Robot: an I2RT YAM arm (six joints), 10 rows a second.
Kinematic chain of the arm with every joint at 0, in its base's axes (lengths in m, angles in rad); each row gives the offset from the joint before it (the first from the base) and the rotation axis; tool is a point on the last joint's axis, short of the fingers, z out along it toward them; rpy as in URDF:
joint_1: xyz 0 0 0.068 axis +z
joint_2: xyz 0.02 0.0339 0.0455 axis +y
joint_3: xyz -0.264 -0.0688 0 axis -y
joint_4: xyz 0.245 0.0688 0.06 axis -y
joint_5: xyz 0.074 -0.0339 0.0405 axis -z
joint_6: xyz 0.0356 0 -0.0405 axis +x
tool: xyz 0 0 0 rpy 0 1.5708 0
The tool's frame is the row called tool.
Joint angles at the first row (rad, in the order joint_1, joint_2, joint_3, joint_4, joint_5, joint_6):
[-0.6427, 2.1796, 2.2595, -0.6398, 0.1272, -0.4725]
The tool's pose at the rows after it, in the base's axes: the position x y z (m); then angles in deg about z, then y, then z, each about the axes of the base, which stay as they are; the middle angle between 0 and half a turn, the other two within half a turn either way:
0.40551, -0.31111, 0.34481, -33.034, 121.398, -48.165
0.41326, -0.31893, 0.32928, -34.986, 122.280, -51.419
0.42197, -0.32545, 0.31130, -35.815, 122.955, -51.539
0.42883, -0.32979, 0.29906, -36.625, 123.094, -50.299
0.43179, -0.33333, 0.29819, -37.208, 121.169, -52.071
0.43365, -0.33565, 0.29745, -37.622, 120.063, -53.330
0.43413, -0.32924, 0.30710, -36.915, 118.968, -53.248
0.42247, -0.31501, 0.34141, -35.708, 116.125, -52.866
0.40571, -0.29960, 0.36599, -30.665, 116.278, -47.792
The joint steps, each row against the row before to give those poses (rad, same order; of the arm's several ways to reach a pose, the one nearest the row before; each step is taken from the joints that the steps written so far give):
[0.0000, 0.0353, 0.0291, 0.0094, 0.0414, 0.0000]
[0.0000, 0.0522, 0.0307, -0.0001, 0.0460, 0.0000]
[0.0000, 0.0459, 0.0093, 0.0245, 0.0002, -0.0107]
[0.0000, 0.0339, 0.0092, 0.0246, -0.0183, -0.0260]
[0.0000, 0.0139, 0.0092, 0.0352, 0.0304, -0.0001]
[0.0000, 0.0107, 0.0092, 0.0184, 0.0215, 0.0000]
[0.0106, -0.0182, -0.0001, 0.0001, 0.0107, 0.0123]
[0.0093, -0.0841, -0.0243, -0.0091, 0.0094, 0.0091]
[0.0000, -0.0983, -0.0626, -0.0291, -0.0793, 0.0474]

